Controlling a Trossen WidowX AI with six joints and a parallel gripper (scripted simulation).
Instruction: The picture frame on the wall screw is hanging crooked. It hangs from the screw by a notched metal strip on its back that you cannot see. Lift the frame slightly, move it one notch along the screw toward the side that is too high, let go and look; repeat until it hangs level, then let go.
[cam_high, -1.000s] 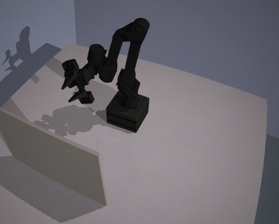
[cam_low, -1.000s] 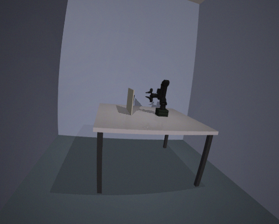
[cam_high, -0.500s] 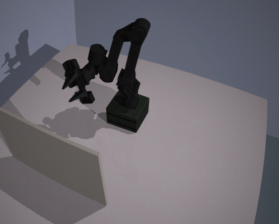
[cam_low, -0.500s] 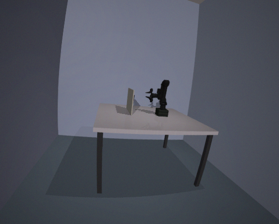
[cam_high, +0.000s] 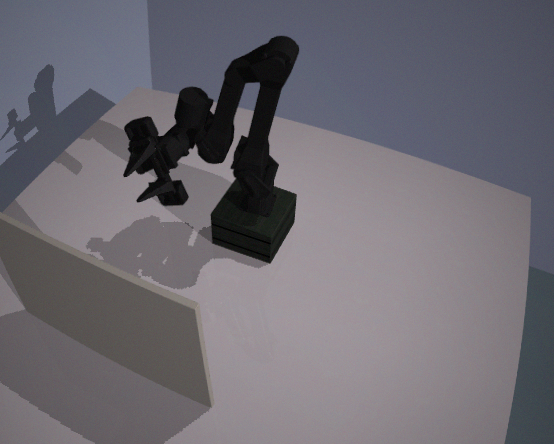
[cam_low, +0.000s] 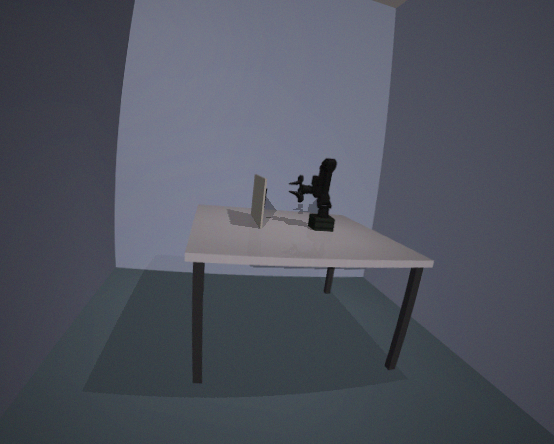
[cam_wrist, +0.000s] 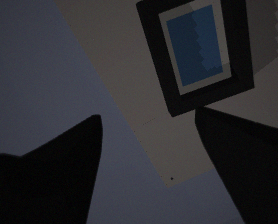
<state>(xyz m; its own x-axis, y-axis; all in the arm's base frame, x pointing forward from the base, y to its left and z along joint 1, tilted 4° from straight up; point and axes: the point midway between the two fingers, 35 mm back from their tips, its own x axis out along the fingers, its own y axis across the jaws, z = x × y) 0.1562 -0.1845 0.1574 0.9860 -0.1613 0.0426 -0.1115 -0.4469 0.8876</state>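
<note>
My gripper tip is now 190 mm short of the picture frame and 80 mm above it. The rest, counted from my gripper tip: wall panel (200 mm ahead, 90 mm below).
</note>
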